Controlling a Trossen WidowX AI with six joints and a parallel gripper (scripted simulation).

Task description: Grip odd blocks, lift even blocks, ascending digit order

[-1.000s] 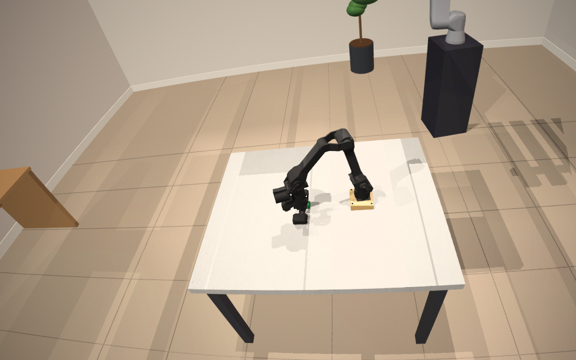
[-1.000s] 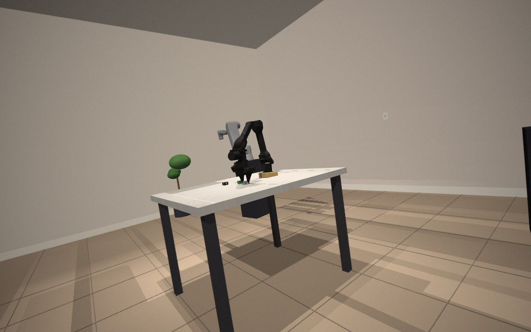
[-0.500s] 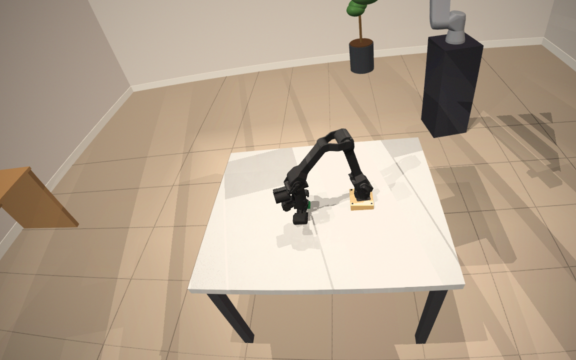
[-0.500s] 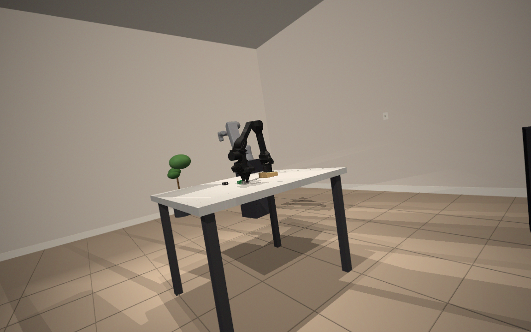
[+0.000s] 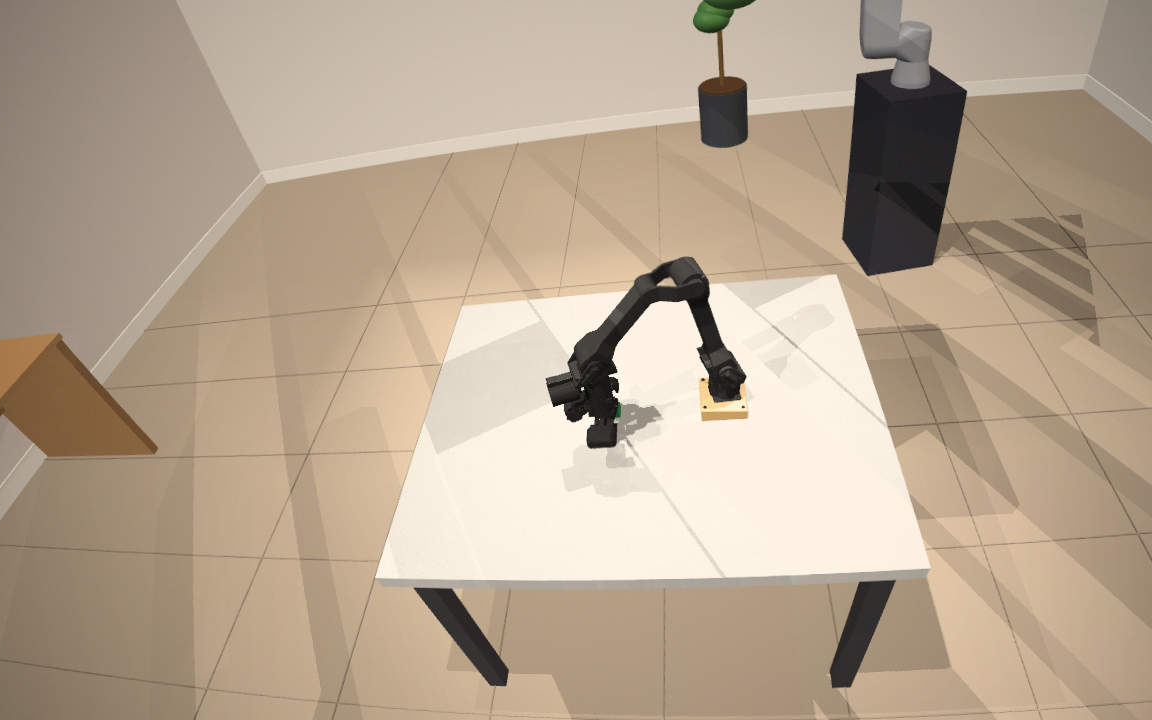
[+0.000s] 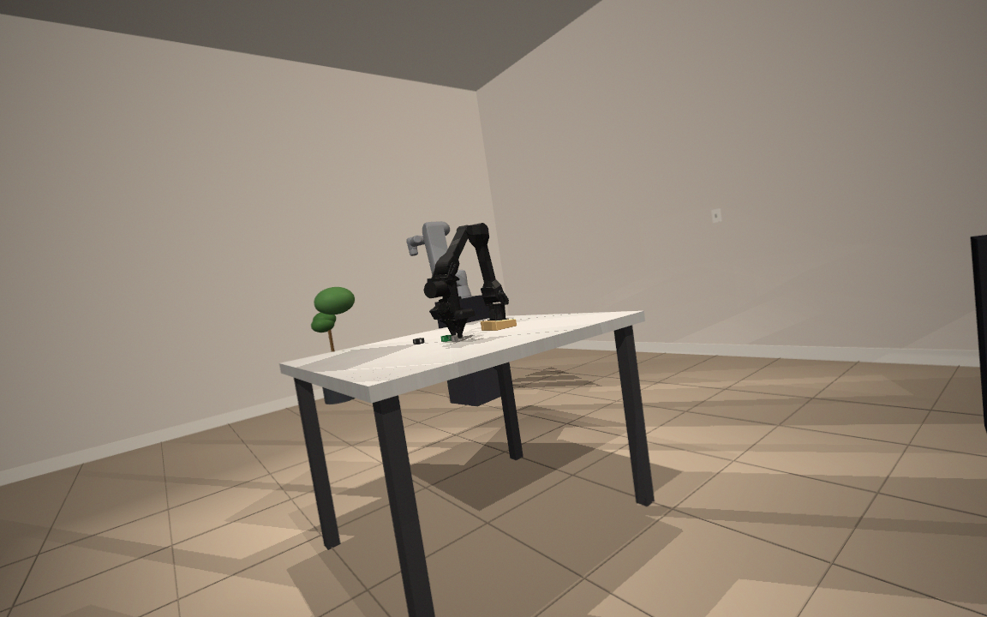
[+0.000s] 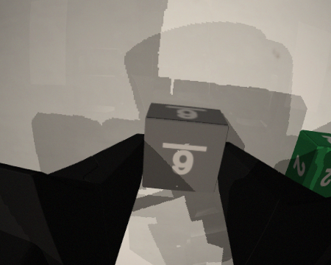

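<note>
My gripper tip is now 190 mm to the left of the black block and 30 mm short of it. Round my gripper tip: green block (80 mm to the right, 20 mm behind); then grey block (right at my gripper tip).
</note>
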